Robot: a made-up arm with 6 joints. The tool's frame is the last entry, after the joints. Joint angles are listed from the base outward.
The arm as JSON. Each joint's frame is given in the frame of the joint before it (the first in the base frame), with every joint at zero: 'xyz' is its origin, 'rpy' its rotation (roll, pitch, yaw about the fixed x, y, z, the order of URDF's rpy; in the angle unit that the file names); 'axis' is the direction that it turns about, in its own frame. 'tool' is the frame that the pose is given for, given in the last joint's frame.
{
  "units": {
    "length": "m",
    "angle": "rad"
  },
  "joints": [
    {
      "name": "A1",
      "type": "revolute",
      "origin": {
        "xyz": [
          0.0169,
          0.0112,
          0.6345
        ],
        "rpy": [
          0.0,
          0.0,
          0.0
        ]
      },
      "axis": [
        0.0,
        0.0,
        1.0
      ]
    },
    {
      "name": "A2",
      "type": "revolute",
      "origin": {
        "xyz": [
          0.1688,
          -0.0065,
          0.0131
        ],
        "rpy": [
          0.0,
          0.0,
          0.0
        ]
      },
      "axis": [
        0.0,
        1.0,
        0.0
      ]
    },
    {
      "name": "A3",
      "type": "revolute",
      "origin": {
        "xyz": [
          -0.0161,
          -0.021,
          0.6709
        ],
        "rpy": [
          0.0,
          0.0,
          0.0
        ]
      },
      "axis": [
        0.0,
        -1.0,
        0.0
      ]
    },
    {
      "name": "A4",
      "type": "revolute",
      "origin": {
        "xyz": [
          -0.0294,
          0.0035,
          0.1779
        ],
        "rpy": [
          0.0,
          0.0,
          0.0
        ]
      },
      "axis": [
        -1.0,
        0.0,
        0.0
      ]
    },
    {
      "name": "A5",
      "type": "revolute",
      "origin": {
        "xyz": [
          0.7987,
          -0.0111,
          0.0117
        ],
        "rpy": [
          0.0,
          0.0,
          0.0
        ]
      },
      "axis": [
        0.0,
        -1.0,
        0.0
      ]
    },
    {
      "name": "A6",
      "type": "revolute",
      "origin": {
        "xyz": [
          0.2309,
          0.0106,
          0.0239
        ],
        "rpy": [
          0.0,
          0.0,
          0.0
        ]
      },
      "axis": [
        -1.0,
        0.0,
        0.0
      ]
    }
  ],
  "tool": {
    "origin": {
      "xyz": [
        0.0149,
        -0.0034,
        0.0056
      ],
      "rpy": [
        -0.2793,
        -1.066,
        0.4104
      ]
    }
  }
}
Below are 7 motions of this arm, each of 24 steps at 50 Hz.
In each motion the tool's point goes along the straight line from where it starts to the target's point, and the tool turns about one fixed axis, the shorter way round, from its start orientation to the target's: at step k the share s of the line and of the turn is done. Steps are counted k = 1, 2, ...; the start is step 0. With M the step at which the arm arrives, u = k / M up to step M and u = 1 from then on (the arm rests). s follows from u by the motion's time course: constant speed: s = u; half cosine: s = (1 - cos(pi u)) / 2; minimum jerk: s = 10 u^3 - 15 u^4 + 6 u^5.
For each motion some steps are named. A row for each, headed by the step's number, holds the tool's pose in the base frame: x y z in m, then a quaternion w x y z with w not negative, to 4 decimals.
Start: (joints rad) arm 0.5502 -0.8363 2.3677 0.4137 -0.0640 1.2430
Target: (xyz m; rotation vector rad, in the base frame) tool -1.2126 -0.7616 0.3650 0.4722 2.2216 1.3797
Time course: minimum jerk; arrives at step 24
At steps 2, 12, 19, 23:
2: -1.1219 -0.6998 0.8208 0.0826 0.2714 0.6687 0.6873
12: -1.1670 -0.7306 0.5941 0.1626 0.2247 0.7481 0.6028
19: -1.2067 -0.7576 0.3946 0.2300 0.1795 0.8044 0.5175
23: -1.2125 -0.7616 0.3653 0.2396 0.1726 0.8115 0.5042

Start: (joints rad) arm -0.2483 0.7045 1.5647 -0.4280 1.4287 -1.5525
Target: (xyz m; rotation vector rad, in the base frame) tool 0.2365 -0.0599 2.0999 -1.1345 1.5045 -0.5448
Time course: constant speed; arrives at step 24
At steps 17, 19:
17: 0.3864 -0.1345 2.0797 0.4708 -0.4925 0.6853 -0.2572
19: 0.3436 -0.1132 2.0855 0.4958 -0.4896 0.6723 -0.2499

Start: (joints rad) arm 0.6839 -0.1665 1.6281 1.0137 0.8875 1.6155
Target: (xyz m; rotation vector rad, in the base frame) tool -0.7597 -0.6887 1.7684 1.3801 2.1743 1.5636
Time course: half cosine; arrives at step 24
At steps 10, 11, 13, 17, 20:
10: -0.5517 -0.3431 1.9918 0.1114 0.6149 0.5775 0.5254
11: -0.5729 -0.3783 1.9690 0.1069 0.6000 0.5934 0.5258
13: -0.6160 -0.4500 1.9227 0.0973 0.5689 0.6249 0.5257
17: -0.6950 -0.5813 1.8378 0.0794 0.5089 0.6792 0.5229
20: -0.7376 -0.6519 1.7922 0.0695 0.4751 0.7065 0.5199

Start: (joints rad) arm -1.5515 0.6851 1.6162 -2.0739 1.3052 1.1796
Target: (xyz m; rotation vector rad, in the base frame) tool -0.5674 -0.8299 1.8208 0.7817 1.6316 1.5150
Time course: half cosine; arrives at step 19
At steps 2, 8, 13, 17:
2: -0.2234 -1.0045 1.8568 0.0790 0.2709 0.6348 0.7193
8: -0.3472 -0.9417 1.8438 0.1904 0.2873 0.6445 0.6825
13: -0.4873 -0.8706 1.8292 0.3132 0.3009 0.6445 0.6292
17: -0.5578 -0.8348 1.8218 0.3730 0.3057 0.6401 0.5980

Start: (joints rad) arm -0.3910 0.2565 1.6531 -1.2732 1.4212 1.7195
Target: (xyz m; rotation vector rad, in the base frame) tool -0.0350 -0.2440 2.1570 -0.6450 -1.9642 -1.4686
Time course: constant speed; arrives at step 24
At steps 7, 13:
7: 0.0622 -0.2948 2.1262 0.1817 -0.2623 -0.7103 -0.6274
13: 0.0279 -0.2769 2.1371 0.2234 -0.2560 -0.7222 -0.6024

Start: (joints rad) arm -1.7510 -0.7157 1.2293 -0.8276 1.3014 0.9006
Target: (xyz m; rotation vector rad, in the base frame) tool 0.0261 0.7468 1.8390 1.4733 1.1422 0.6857
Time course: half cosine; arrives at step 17
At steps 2, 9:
2: -0.0271 0.9344 1.7669 0.5326 0.6049 0.5905 0.0421
9: 0.0011 0.8349 1.8051 0.5447 0.6193 0.5378 0.1747

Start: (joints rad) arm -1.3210 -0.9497 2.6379 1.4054 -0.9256 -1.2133
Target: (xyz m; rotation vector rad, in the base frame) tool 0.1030 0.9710 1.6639 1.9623 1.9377 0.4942
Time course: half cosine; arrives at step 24
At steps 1, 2, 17, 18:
1: -0.4559 1.0891 0.4853 0.5632 0.2430 0.7783 -0.1340
2: -0.4487 1.0876 0.5004 0.5595 0.2500 0.7794 -0.1301
17: -0.0068 0.9942 1.4324 0.2595 0.6226 0.7292 0.1153
18: 0.0208 0.9884 1.4906 0.2372 0.6408 0.7185 0.1303

